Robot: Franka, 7 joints.
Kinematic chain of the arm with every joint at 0, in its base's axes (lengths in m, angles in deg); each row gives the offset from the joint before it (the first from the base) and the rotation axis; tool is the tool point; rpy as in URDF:
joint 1: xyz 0 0 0.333 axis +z
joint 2: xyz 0 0 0 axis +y
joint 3: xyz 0 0 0.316 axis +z
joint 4: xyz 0.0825 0 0 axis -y
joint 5: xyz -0.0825 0 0.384 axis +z
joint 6: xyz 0 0 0 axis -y
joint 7: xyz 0.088 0 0 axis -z
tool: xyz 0 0 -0.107 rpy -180 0 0
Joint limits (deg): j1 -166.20..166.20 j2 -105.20..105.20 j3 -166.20..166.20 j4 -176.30..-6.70 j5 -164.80..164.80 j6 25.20..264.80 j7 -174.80..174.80
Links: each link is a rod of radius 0.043 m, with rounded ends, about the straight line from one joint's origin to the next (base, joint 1, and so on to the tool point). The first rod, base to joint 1, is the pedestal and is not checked.
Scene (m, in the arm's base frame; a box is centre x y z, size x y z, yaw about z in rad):
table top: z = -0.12
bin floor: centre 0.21 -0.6 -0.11 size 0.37 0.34 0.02 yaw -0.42
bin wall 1: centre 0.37 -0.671 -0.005 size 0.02 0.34 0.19 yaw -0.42
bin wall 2: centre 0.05 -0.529 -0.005 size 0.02 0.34 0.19 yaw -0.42
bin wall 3: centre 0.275 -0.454 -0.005 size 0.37 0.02 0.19 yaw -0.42
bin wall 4: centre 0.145 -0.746 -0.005 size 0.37 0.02 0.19 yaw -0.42
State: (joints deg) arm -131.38 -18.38 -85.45 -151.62 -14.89 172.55 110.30
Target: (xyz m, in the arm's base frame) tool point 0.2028 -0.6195 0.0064
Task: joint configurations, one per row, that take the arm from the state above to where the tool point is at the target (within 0.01 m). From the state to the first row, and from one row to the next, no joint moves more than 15 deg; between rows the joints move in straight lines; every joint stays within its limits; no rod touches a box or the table.
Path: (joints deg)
1: -117.44 -8.25 -71.08 -143.89 -15.98 172.97 110.30
2: -103.49 1.87 -56.72 -136.16 -17.07 173.40 110.30
3: -89.55 12.00 -42.35 -128.43 -18.17 173.82 110.30
4: -75.61 22.13 -27.98 -120.70 -19.26 174.25 110.30
5: -61.66 32.26 -13.62 -112.97 -20.35 174.67 110.30
6: -62.12 42.29 -13.07 -107.16 -19.89 174.04 110.30
7: -62.57 52.33 -12.53 -101.36 -19.42 173.40 110.30
8: -63.03 62.36 -11.98 -95.55 -18.96 172.77 110.30

